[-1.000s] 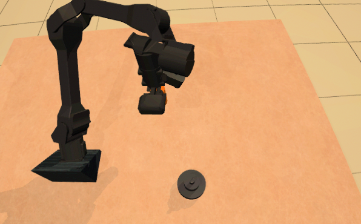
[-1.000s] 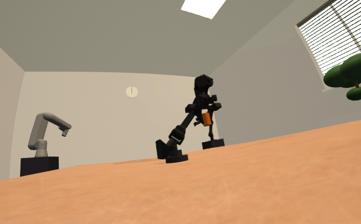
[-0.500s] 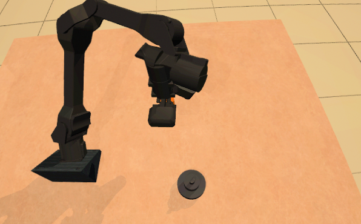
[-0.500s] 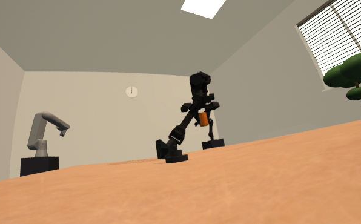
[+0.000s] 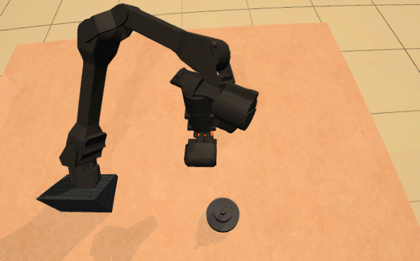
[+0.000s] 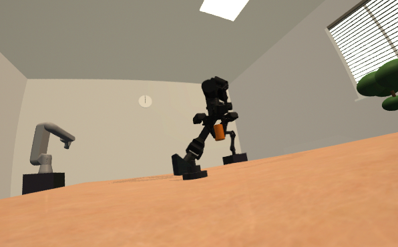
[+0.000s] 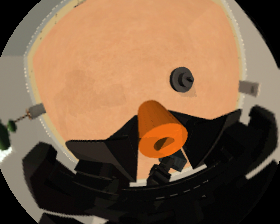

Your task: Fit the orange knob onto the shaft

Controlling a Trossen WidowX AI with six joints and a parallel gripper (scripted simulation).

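Now: gripper tip 3 cm short of the dark round pedestal, 14 cm to the left of it and 11 cm above it. From my gripper tip the other things lie so: orange knob: 2 cm above.
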